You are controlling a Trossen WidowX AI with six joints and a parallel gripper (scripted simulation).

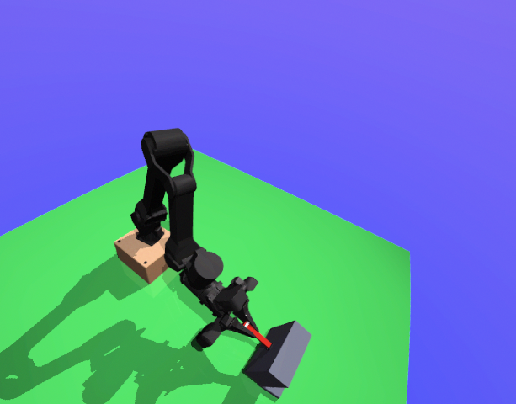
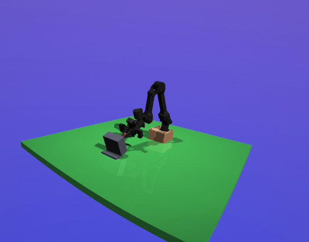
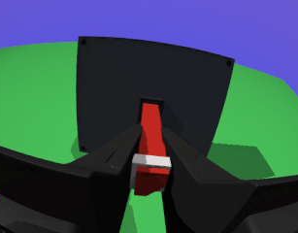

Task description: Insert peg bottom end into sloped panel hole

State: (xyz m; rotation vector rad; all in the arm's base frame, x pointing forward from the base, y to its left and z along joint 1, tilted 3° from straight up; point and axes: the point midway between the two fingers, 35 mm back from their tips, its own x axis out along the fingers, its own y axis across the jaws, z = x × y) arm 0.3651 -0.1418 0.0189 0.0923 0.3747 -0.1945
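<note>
The grey sloped panel is 6 cm ahead of my gripper tip, 1 cm to the right of it and 3 cm below it. Also, from my gripper tip: red peg 2 cm behind; then thin grey foot 9 cm ahead, 2 cm to the right, 9 cm below.
</note>
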